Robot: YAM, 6 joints.
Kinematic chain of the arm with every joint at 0, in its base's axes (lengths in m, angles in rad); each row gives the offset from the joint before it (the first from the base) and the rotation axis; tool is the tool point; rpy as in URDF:
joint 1: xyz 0 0 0.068 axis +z
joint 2: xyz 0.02 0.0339 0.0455 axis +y
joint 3: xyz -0.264 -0.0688 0 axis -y
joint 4: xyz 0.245 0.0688 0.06 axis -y
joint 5: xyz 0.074 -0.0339 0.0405 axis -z
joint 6: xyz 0.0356 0 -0.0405 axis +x
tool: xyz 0 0 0 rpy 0 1.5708 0
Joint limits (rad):
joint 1: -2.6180..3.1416
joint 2: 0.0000..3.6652
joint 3: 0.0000..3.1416
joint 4: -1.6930..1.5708
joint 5: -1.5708..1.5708
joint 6: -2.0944..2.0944
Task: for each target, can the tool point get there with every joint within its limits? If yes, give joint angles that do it. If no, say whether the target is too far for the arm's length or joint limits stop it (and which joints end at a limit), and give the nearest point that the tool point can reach.
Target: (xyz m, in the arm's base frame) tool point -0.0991 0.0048 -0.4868
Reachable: no: joint limits stop it (at a limit: joint 2) | nearest point -0.1385 0.0067 -0.3632 | short by 0.130 m
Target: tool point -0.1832 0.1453 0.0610
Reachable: yes | joints 2.3708 1.7565 0.4679 0.1051 -0.7166 0.7932
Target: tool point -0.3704 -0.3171 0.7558
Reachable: no: too far | nearest point -0.2950 -0.2526 0.6195 | short by 0.169 m
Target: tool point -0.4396 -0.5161 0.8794
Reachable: no: too far | nearest point -0.2774 -0.3257 0.5882 | short by 0.384 m
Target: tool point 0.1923 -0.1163 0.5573
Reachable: yes | joints 2.6018 0.3160 1.6190 0.2753 -0.0263 0.2745
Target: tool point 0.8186 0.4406 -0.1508
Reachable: no: too far | nearest point 0.5468 0.2943 -0.0611 | short by 0.321 m
